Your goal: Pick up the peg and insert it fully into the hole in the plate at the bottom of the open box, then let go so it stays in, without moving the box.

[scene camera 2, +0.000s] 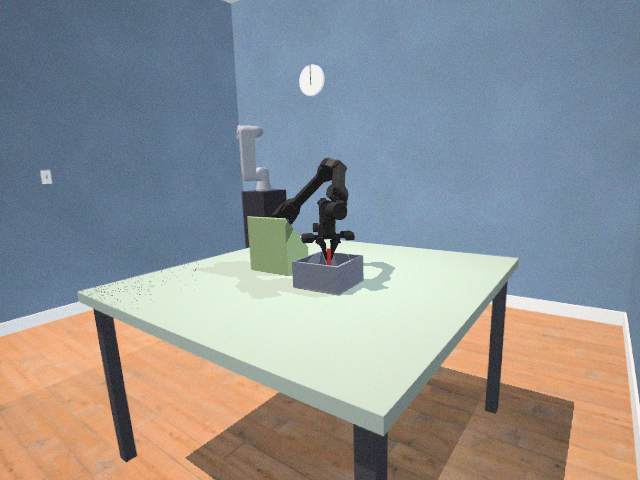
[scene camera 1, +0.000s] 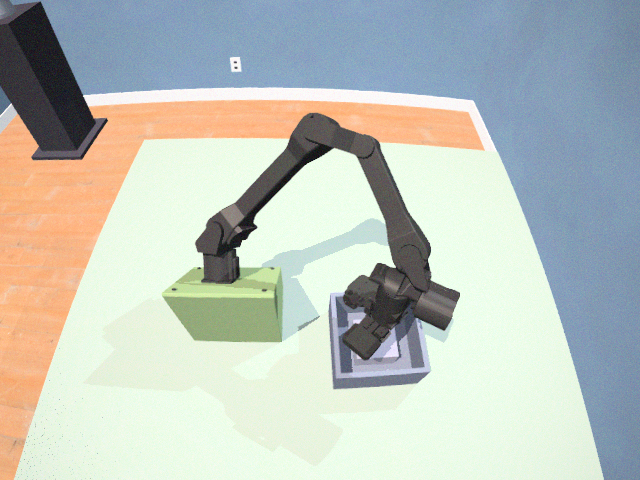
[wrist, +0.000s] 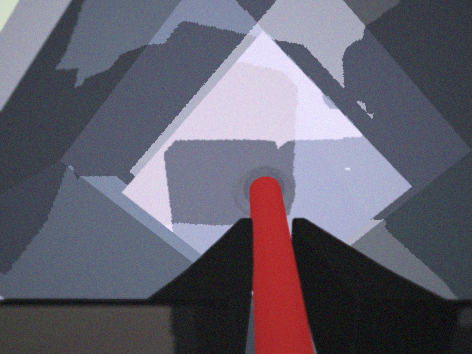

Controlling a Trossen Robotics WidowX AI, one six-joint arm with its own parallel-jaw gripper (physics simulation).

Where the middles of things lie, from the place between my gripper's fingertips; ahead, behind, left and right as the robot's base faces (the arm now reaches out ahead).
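Grey-blue box [scene camera 1: 412, 365]: my hand is 4 cm above it.
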